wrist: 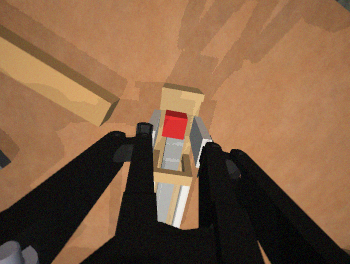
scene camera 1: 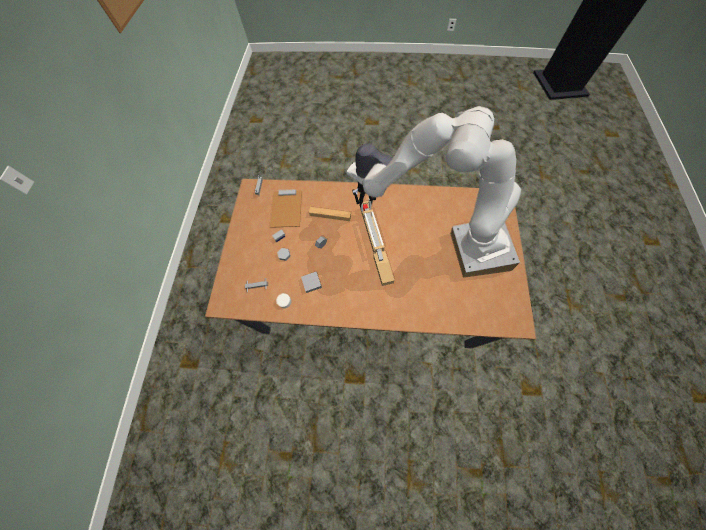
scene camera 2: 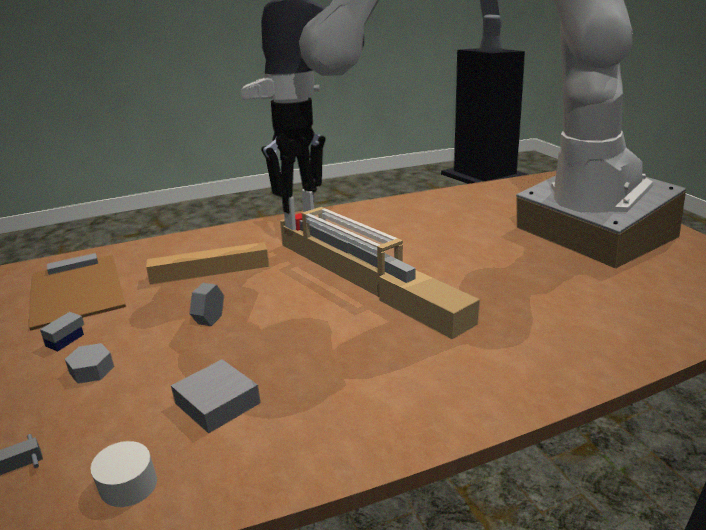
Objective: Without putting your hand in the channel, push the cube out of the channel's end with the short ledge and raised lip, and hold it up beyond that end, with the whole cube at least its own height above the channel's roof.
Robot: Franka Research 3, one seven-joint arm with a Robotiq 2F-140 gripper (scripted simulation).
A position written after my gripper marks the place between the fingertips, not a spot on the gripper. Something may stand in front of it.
Note:
I see my gripper [scene camera 2: 300, 224], a flat wooden board [scene camera 2: 86, 285], a wooden bar [scene camera 2: 252, 256], a grey square block [scene camera 2: 215, 395], a blue-bottomed block [scene camera 2: 63, 331] and a grey hexagonal piece [scene camera 2: 206, 306].
The flat wooden board shows as well in scene camera 1 [scene camera 1: 286, 208]. My gripper shows as well in the wrist view [wrist: 175, 124]. The wrist view misses the flat wooden board: it is out of frame. The wrist view does not show the grey square block: it is out of frame.

